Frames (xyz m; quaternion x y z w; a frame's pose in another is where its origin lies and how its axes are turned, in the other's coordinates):
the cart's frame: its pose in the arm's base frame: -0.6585 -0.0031 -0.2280 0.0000 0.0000 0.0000 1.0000
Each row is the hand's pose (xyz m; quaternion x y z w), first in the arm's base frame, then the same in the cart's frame.
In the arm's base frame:
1: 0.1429 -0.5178 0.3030 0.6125 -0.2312 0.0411 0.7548
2: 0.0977 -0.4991 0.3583 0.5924 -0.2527 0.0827 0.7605
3: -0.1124 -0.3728 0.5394 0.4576 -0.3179 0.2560 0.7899
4: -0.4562 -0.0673 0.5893 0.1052 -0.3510 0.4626 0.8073
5: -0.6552 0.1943 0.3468 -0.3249 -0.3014 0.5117 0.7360
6: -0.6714 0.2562 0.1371 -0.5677 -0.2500 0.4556 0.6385
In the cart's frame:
1: 0.8014 -0.5147 0.5310 0.6125 -0.2312 0.0411 0.7548
2: 0.7562 -0.4960 0.5863 0.5924 -0.2527 0.0827 0.7605
3: 0.5461 -0.3697 0.7674 0.4576 -0.3179 0.2560 0.7899
4: 0.2023 -0.0642 0.8173 0.1052 -0.3510 0.4626 0.8073
5: 0.0033 0.1974 0.5748 -0.3249 -0.3014 0.5117 0.7360
6: -0.0129 0.2593 0.3651 -0.5677 -0.2500 0.4556 0.6385

